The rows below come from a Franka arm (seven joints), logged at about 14 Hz.
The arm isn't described. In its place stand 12 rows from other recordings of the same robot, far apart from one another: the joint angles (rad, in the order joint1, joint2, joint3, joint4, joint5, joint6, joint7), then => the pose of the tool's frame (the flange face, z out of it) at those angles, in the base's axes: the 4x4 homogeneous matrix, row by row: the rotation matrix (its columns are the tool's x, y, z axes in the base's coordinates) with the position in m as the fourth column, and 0 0 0 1 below.
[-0.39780 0.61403 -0.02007 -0.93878 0.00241 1.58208 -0.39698] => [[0.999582 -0.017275 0.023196 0.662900], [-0.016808 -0.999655 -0.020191 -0.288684], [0.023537 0.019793 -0.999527 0.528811], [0 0 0 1]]
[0.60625 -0.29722 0.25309 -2.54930 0.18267 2.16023 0.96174] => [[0.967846 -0.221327 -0.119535 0.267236], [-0.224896 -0.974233 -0.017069 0.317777], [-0.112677 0.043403 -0.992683 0.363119], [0 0 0 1]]
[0.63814 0.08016 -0.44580 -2.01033 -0.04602 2.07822 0.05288] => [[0.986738 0.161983 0.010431 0.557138], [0.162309 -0.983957 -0.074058 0.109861], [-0.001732 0.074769 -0.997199 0.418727], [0 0 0 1]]
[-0.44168 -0.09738 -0.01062 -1.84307 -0.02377 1.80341 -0.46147] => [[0.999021 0.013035 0.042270 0.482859], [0.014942 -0.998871 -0.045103 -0.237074], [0.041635 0.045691 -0.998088 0.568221], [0 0 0 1]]
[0.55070 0.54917 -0.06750 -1.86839 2.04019 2.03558 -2.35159] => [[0.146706 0.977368 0.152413 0.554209], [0.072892 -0.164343 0.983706 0.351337], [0.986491 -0.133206 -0.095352 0.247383], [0 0 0 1]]
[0.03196 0.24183 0.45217 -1.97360 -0.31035 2.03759 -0.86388] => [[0.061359 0.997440 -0.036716 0.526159], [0.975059 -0.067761 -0.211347 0.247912], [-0.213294 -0.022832 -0.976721 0.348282], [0 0 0 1]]
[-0.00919 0.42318 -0.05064 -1.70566 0.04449 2.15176 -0.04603] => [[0.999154 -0.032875 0.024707 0.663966], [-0.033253 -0.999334 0.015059 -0.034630], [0.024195 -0.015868 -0.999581 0.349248], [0 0 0 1]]
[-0.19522 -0.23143 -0.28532 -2.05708 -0.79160 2.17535 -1.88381] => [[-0.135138 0.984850 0.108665 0.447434], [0.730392 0.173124 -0.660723 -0.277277], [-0.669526 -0.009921 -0.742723 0.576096], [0 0 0 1]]
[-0.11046 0.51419 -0.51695 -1.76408 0.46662 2.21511 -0.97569] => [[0.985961 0.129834 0.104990 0.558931], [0.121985 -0.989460 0.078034 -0.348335], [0.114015 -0.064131 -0.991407 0.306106], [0 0 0 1]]
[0.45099 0.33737 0.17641 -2.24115 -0.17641 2.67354 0.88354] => [[0.988759 -0.112460 0.098527 0.445891], [-0.117197 -0.992148 0.043667 0.330765], [0.092843 -0.054724 -0.994176 0.227960], [0 0 0 1]]
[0.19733 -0.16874 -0.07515 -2.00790 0.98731 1.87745 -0.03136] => [[0.991124 -0.122487 0.051666 0.510177], [-0.112669 -0.567708 0.815484 0.123687], [-0.070555 -0.814067 -0.576469 0.565740], [0 0 0 1]]
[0.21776 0.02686 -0.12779 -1.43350 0.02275 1.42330 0.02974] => [[0.997289 0.062752 -0.038427 0.544865], [0.063393 -0.997865 0.015691 0.053019], [-0.037360 -0.018084 -0.999138 0.660941], [0 0 0 1]]
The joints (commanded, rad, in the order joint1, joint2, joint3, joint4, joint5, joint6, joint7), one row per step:
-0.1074 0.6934 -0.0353 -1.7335 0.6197 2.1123 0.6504
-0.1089 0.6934 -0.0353 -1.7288 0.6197 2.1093 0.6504
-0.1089 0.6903 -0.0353 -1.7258 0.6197 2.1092 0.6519
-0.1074 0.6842 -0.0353 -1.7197 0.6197 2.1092 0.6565
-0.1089 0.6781 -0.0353 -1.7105 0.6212 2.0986 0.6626
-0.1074 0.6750 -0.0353 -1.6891 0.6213 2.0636 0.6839
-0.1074 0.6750 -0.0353 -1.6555 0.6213 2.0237 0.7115
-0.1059 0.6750 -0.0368 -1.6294 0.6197 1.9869 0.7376
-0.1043 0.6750 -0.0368 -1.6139 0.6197 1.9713 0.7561
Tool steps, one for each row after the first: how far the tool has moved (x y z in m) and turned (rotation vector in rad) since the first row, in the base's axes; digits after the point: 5 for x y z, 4 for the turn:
0.00128 -0.00087 0.00164 0.0010 -0.0024 -0.0003
0.00285 -0.00104 0.00474 0.0001 -0.0076 -0.0015
0.00606 -0.00043 0.01095 -0.0019 -0.0174 -0.0038
0.00908 -0.00085 0.01800 0.0023 -0.0217 -0.0075
0.01340 0.00237 0.02693 0.0152 -0.0086 -0.0105
0.02044 0.00465 0.03860 0.0280 0.0028 -0.0174
0.02496 0.00696 0.04759 0.0376 0.0191 -0.0225
0.02827 0.00884 0.05324 0.0408 0.0255 -0.0296

